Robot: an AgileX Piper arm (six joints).
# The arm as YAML. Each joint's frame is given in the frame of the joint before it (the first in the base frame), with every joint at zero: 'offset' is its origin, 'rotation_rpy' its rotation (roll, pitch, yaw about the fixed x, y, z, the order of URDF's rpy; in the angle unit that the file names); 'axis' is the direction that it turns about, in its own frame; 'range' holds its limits. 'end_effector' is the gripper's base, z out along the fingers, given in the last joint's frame.
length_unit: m
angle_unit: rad
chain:
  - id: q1
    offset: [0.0, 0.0, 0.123]
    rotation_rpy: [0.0, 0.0, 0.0]
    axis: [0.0, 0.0, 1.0]
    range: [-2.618, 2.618]
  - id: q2
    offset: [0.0, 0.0, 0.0]
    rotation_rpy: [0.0, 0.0, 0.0]
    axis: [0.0, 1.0, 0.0]
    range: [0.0, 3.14]
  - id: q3
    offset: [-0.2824, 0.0, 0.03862]
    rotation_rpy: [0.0, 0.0, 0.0]
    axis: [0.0, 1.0, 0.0]
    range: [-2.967, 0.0]
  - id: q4
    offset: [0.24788, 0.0, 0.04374]
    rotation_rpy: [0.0, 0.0, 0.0]
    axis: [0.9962, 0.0, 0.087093]
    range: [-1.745, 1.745]
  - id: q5
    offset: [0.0, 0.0, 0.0]
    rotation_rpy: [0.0, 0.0, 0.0]
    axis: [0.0, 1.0, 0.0]
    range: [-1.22, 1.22]
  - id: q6
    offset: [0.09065, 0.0, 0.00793]
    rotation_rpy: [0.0, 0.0, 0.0]
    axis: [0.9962, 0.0, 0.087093]
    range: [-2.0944, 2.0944]
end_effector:
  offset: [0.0, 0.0, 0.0]
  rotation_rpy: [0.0, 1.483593, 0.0]
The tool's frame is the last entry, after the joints.
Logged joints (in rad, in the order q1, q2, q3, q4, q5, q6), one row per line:
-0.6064, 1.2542, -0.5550, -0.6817, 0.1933, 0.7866
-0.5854, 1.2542, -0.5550, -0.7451, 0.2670, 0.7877
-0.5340, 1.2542, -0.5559, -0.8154, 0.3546, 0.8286
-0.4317, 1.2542, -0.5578, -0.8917, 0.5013, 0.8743
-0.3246, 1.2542, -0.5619, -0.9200, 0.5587, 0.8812
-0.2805, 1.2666, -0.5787, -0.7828, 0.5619, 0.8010
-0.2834, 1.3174, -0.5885, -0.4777, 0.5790, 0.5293
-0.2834, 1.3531, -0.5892, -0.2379, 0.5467, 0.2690
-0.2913, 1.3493, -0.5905, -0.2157, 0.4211, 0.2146
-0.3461, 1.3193, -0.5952, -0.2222, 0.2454, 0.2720
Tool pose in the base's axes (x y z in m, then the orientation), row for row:
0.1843, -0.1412, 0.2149, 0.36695, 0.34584, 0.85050, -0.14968
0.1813, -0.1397, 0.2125, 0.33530, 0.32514, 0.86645, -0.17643
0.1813, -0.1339, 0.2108, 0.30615, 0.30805, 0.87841, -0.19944
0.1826, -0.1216, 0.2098, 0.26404, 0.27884, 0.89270, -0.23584
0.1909, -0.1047, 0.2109, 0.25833, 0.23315, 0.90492, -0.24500
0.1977, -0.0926, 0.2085, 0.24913, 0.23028, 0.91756, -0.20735
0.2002, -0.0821, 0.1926, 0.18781, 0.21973, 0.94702, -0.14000
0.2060, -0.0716, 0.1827, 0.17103, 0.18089, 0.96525, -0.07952
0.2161, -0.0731, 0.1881, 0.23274, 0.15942, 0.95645, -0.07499
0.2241, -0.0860, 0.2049, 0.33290, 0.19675, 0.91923, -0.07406
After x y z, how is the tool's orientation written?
As a quaternion, w x y z.
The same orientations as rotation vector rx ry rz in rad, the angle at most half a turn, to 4 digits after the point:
0.8886, 2.1852, -0.3846
0.8482, 2.2604, -0.4603
0.8152, 2.3246, -0.5278
0.7537, 2.4131, -0.6375
0.6321, 2.4533, -0.6642
0.6273, 2.4993, -0.5648
0.6183, 2.6647, -0.3939
0.5137, 2.7410, -0.2258
0.4380, 2.6276, -0.2060
0.5139, 2.4009, -0.1934

